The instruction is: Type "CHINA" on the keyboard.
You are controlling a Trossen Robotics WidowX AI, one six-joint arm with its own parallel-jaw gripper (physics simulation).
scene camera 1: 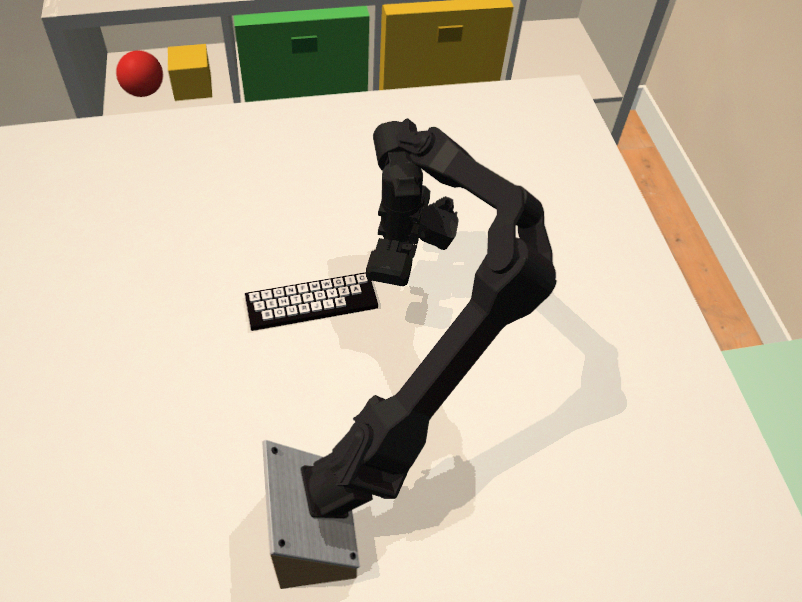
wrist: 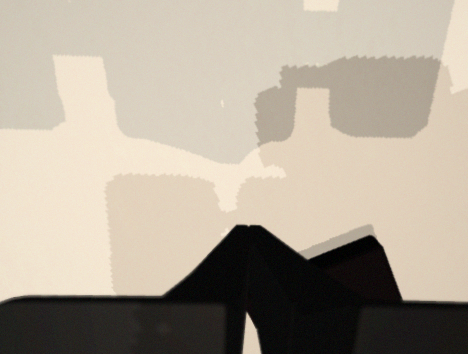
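Where they show: gripper, between the fingertips: (wrist: 247, 237); arm's base, origin of its link: (scene camera 1: 323, 492).
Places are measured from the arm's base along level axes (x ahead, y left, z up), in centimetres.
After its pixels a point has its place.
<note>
A black keyboard (scene camera 1: 371, 300) @[x 32.2, y -14.1, z -6.9 cm] (wrist: 367, 270) @[x 32.3, y -14.1, z -6.9 cm] with three rows of white letter keys lies on the table, left of the arm in the scene view. Its C key (scene camera 1: 362, 277) @[x 36.6, y -13.6, z -6.4 cm] and I key (scene camera 1: 350, 280) @[x 36.4, y -11.6, z -6.4 cm] are at the right end of the top row, with the N key (scene camera 1: 290, 289) @[x 36.8, y -2.0, z -6.4 cm] further left. The A key (scene camera 1: 355, 289) @[x 34.5, y -12.0, z -6.4 cm] ends the second row, and the H key (scene camera 1: 283, 300) @[x 34.9, y -0.6, z -6.4 cm] is further left there. My gripper (scene camera 1: 388, 272) @[x 36.0, y -19.2, z -4.3 cm] (wrist: 247, 237) @[x 36.0, y -19.2, z -4.3 cm] is shut and empty, above the keyboard's right end. In the wrist view the fingers hide the keys, and a bare corner shows right of the tips.
The arm's metal base plate (scene camera 1: 291, 502) @[x -1.9, y 4.1, z 4.0 cm] stands near the front of the table (scene camera 1: 129, 388) @[x 25.4, y 24.0, z -8.0 cm]. A shelf unit (scene camera 1: 226, 51) behind the table holds a red ball (scene camera 1: 139, 73), a yellow block (scene camera 1: 189, 72), a green bin (scene camera 1: 304, 68) and a yellow bin (scene camera 1: 443, 61). Arm shadows cross the table.
</note>
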